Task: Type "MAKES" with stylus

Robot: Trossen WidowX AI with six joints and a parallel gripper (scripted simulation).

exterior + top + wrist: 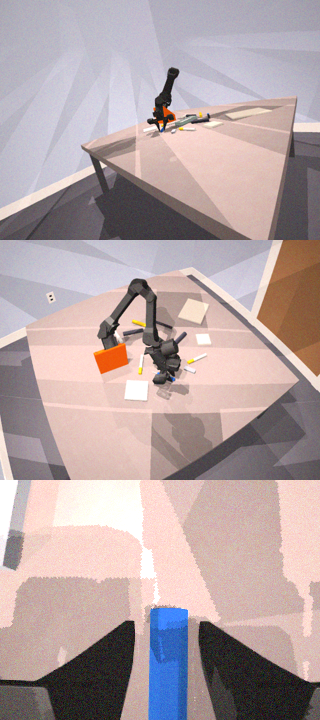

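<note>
Right now my gripper tip is 6 cm to the right of the stylus and 4 cm past it. Round my gripper tip: grey block (11 cm ahead, 1 cm to the left); white pad (19 cm behind, 3 cm to the left).
</note>
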